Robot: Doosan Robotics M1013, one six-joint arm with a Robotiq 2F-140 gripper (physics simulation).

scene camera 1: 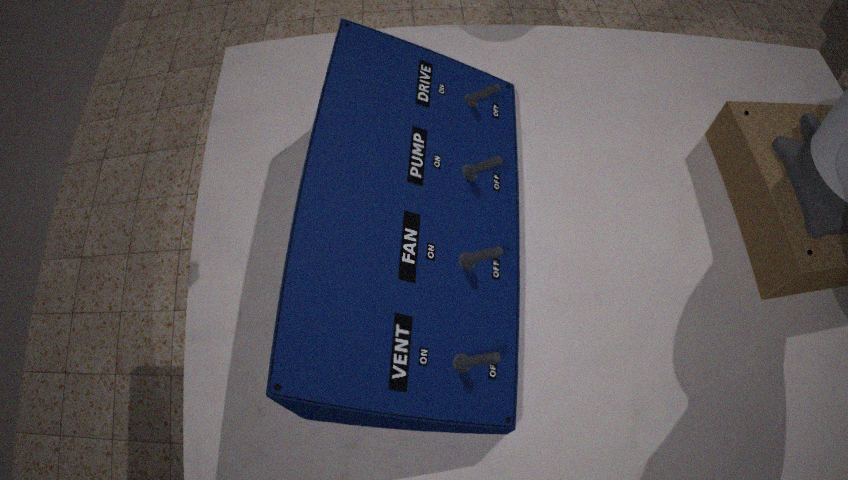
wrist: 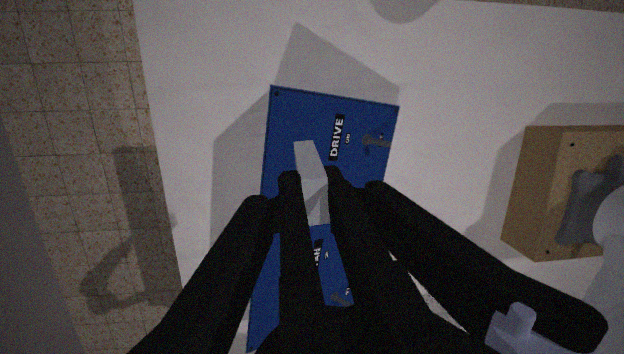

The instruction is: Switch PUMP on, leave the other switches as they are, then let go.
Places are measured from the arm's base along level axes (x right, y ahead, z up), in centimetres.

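Pixels of known places: gripper, fingertip midpoint: (wrist: 304, 158); arm's base, origin of the base link: (scene camera 1: 830, 187) (wrist: 595, 207).
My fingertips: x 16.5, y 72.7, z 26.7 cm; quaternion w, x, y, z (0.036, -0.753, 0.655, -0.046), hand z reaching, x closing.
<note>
For each thing: its top centre in the pictures, then the offset to it from my fingertips. Level surfaces: height alone.
- PUMP lever, middle of its top: (scene camera 1: 486, 156) dx -14.9, dy -15.3, dz -24.5 cm
- DRIVE lever, middle of its top: (scene camera 1: 486, 84) (wrist: 382, 144) dx -2.9, dy -16.4, dz -24.5 cm
- FAN lever, middle of its top: (scene camera 1: 485, 248) dx -26.8, dy -14.2, dz -24.5 cm
- VENT lever, middle of its top: (scene camera 1: 482, 355) (wrist: 345, 308) dx -38.8, dy -13.1, dz -24.5 cm
- DRIVE label, middle of its top: (scene camera 1: 424, 80) (wrist: 337, 138) dx -2.2, dy -8.2, dz -24.6 cm
- white table, its level: dz -37.5 cm
The blue switch panel (scene camera 1: 351, 178) (wrist: 300, 115) lies on the white table. In the scene view, the PUMP lever (scene camera 1: 483, 167) leans toward its OFF mark. The DRIVE lever (scene camera 1: 483, 95) (wrist: 376, 141), FAN lever (scene camera 1: 480, 257) and VENT lever (scene camera 1: 477, 361) lean toward OFF too. In the wrist view, the PUMP label and lever are hidden behind the gripper. My gripper (wrist: 304, 158) is shut and empty, above the panel, its light grey tips overlapping the area left of the DRIVE label (wrist: 337, 137). It does not show in the scene view.
The white table (scene camera 1: 601, 178) (wrist: 450, 60) surrounds the panel. A wooden block (scene camera 1: 734, 196) (wrist: 522, 195) with a dark grey bracket (scene camera 1: 815, 196) (wrist: 582, 210) and a pale rounded part (scene camera 1: 833, 142) (wrist: 612, 215) is at the right. Tiled floor (scene camera 1: 113, 237) (wrist: 75, 90) lies beyond the left table edge.
</note>
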